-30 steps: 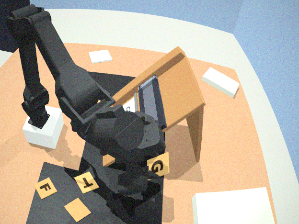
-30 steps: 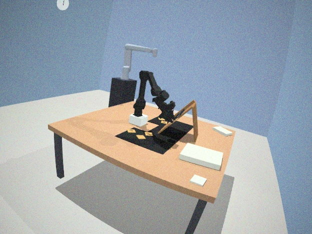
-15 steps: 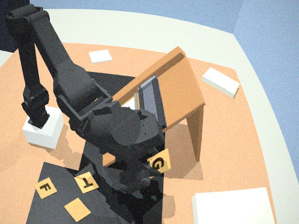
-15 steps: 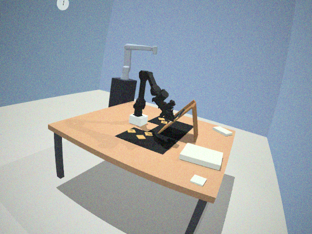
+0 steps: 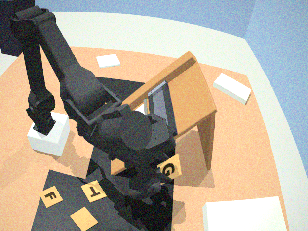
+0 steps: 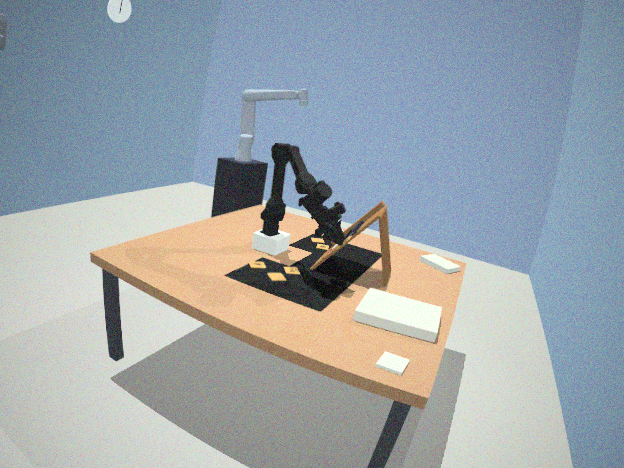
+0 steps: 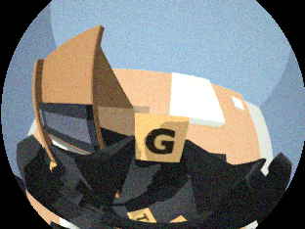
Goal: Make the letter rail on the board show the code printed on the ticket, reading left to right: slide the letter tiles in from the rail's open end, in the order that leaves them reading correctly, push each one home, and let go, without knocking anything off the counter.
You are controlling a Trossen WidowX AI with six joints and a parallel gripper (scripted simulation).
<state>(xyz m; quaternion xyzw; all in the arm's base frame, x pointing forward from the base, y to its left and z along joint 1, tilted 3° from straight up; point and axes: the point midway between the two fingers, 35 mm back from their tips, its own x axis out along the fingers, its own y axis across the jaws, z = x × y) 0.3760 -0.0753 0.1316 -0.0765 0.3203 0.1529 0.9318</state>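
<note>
Right now my gripper tip is 130 mm past the white ticket, 200 mm to the right of it and 70 mm above it. From my gripper tip the other things lie so: black mat (200 mm behind, 110 mm to the left, 170 mm below); large white slab (300 mm ahead, 50 mm to the right, 150 mm below); g tile (right at my gripper tip).
</note>
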